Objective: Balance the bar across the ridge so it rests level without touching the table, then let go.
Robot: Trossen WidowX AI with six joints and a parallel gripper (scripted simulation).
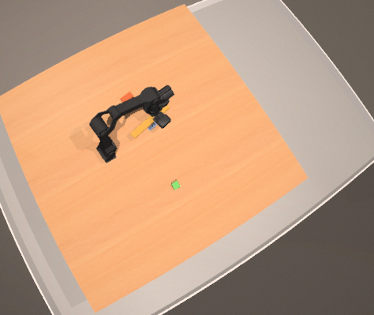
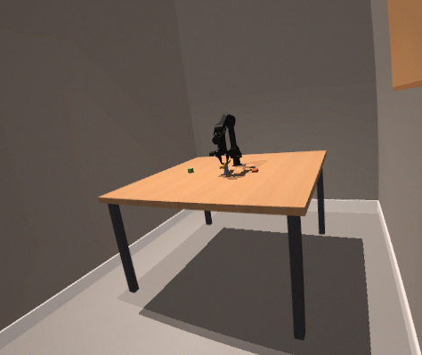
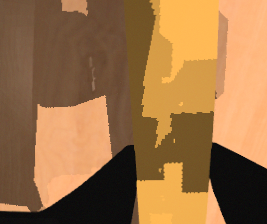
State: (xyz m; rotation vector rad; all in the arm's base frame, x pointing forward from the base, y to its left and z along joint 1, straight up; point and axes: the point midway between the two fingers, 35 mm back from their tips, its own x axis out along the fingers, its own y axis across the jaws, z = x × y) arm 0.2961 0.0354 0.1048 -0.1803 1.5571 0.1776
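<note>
The yellow bar lies 30 mm behind my gripper tip and 10 mm to the right of it. The rest, counted from my gripper tip: green cube (340 mm to the right, 80 mm behind, 50 mm below); then orange-red block (190 mm to the left, 70 mm behind, 60 mm below).
</note>
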